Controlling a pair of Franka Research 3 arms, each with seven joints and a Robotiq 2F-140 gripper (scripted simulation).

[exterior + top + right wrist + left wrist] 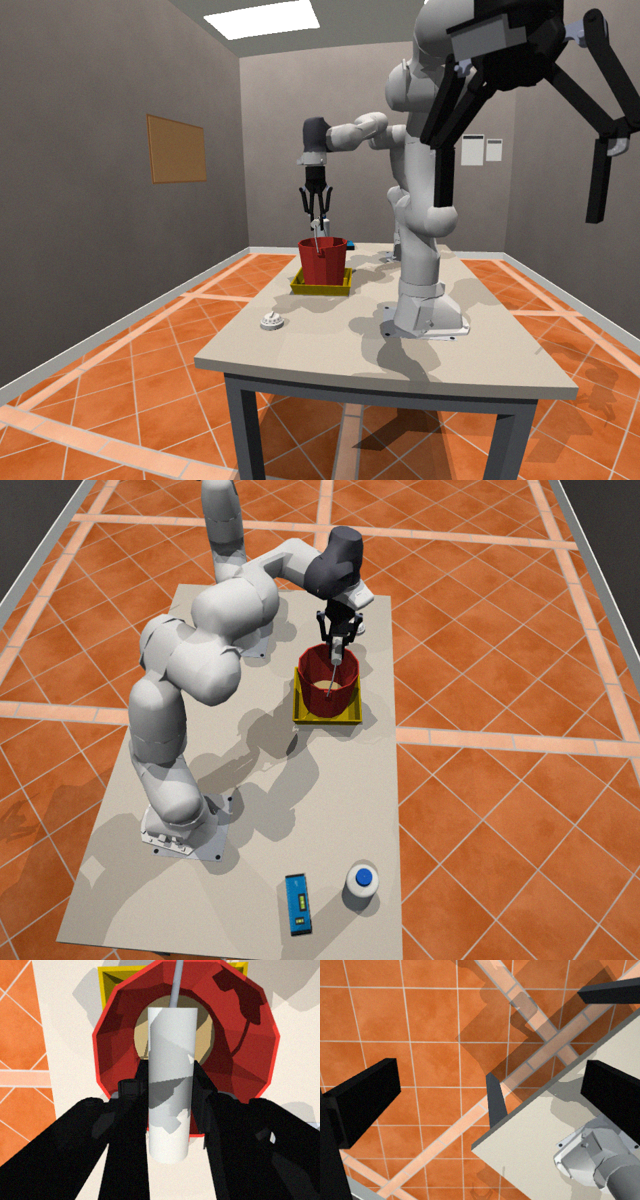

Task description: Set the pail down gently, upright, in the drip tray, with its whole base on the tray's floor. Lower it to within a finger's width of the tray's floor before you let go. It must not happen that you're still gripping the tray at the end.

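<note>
Now: the red pail 10 mm behind my right hand and 100 mm below it. Round my right hand: white dial timer 60 mm ahead, 360 mm to the left, 250 mm below; then white bottle 120 mm ahead, 650 mm to the right, 170 mm below; then yellow drip tray 20 mm behind, 250 mm below.
</note>
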